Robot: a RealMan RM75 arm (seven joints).
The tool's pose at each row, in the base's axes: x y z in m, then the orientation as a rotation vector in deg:
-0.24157 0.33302 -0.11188 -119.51 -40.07 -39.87
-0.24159 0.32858 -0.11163 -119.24 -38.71 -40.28
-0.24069 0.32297 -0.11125 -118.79 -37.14 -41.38
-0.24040 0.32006 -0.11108 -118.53 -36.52 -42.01
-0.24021 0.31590 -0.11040 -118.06 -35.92 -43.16
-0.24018 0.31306 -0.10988 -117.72 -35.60 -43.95
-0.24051 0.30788 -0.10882 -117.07 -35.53 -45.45
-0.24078 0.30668 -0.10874 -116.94 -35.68 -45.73
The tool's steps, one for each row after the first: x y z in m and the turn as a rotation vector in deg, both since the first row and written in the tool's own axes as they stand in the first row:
-0.00089 0.00216 -0.00379 0.02 0.87 0.81
-0.00132 0.00548 -0.00839 -0.10 2.31 1.49
-0.00168 0.00710 -0.01080 -0.17 3.03 1.69
-0.00207 0.00903 -0.01453 -0.27 4.13 1.65
-0.00236 0.01026 -0.01713 -0.33 4.86 1.56
-0.00308 0.01217 -0.02202 -0.41 6.03 1.00
-0.00350 0.01256 -0.02311 -0.41 6.19 0.77

